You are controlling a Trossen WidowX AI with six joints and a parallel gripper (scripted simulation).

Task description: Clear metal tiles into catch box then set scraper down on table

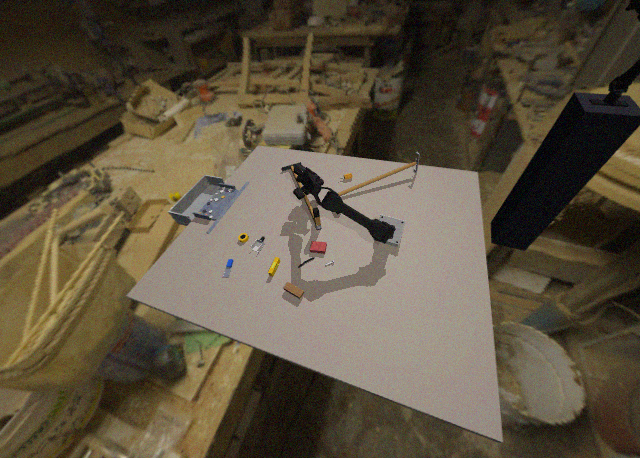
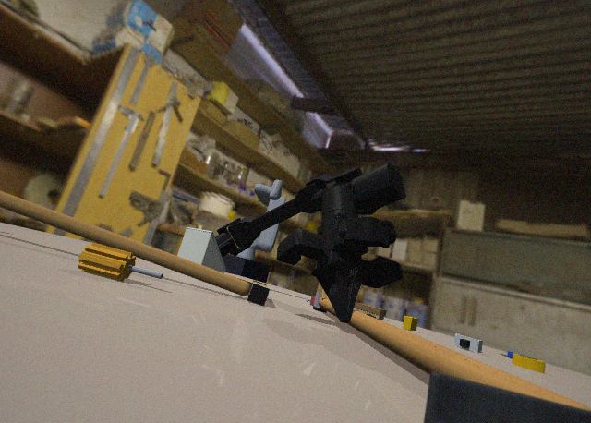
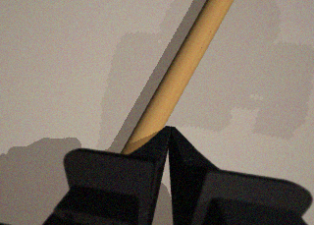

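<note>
The long scraper is 5 cm above my gripper tip and 2 cm ahead of it. From my gripper tip the other things lie so: orange piece (22 cm to the right, 18 cm behind); then red block (34 cm to the left, 22 cm behind); then silver clip (41 cm to the left, 8 cm ahead, 1 cm below).
</note>
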